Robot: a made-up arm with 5 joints.
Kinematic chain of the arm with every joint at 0, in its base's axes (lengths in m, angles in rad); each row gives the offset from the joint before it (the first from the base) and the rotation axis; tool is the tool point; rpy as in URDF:
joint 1: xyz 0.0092 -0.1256 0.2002 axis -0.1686 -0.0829 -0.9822
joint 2: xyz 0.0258 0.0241 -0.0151 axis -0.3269 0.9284 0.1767
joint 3: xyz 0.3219 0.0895 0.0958 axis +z
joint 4: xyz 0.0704 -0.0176 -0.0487 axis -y
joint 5: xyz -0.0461 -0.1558 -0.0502 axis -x
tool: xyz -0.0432 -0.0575 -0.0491 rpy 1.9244 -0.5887 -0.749
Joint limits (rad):
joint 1: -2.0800..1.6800
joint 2: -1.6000..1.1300
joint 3: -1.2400..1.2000
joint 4: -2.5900..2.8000
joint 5: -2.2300..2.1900
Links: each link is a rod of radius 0.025 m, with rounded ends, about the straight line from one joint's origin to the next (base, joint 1, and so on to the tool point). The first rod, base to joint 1, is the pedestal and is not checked.
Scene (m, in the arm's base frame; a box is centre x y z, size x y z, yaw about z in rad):
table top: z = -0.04
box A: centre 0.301 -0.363 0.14 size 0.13 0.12 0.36 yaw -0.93
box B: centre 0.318 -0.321 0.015 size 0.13 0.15 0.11 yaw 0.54
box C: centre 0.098 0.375 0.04 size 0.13 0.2 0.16 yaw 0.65
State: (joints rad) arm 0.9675 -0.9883 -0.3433 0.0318 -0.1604
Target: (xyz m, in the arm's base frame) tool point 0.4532 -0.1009 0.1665
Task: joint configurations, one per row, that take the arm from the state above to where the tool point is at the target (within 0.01 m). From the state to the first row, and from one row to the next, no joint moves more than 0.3 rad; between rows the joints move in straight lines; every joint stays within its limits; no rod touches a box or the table.
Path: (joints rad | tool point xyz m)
1: 0.6983 -0.9637 -0.1011 0.0523 -0.1652 | 0.0980 -0.3954 0.3510
2: 0.4290 -0.9392 0.1412 0.0728 -0.1700 | 0.2002 -0.3954 0.3745
3: 0.1598 -0.9146 0.3834 0.0933 -0.1749 | 0.3097 -0.3479 0.3962
4: -0.1094 -0.8901 0.6256 0.1138 -0.1797 | 0.4017 -0.2506 0.4167
5: -0.1658 -0.6815 0.4839 0.2208 -0.2464 | 0.4422 -0.1955 0.3342
6: -0.2223 -0.4730 0.3421 0.3279 -0.3130 | 0.4584 -0.1441 0.2494
7: -0.2787 -0.2644 0.2004 0.4349 -0.3797 | 0.4532 -0.1009 0.1665

